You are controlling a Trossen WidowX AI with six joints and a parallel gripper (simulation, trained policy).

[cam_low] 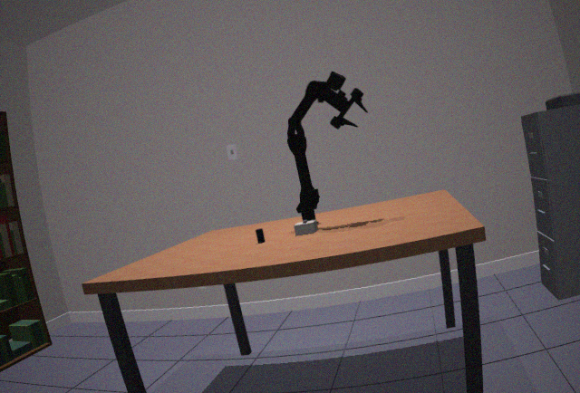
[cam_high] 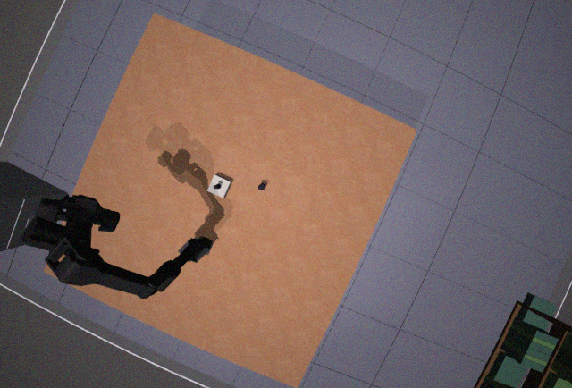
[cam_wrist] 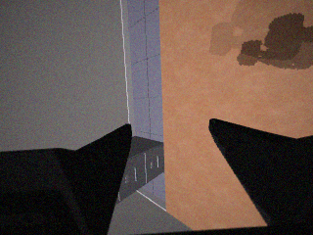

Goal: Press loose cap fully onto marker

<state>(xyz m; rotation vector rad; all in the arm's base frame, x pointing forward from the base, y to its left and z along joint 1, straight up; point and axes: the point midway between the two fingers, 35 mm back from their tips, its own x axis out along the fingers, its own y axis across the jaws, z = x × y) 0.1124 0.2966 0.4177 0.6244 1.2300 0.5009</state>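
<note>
My gripper tip is 450 mm to the left of the black marker cap, 370 mm above it and 220 mm short of it. Also, from my gripper tip: holder block (370 mm below, 280 mm to the right, 150 mm ahead); dark marker (320 mm below, 280 mm to the right, 150 mm ahead).
</note>
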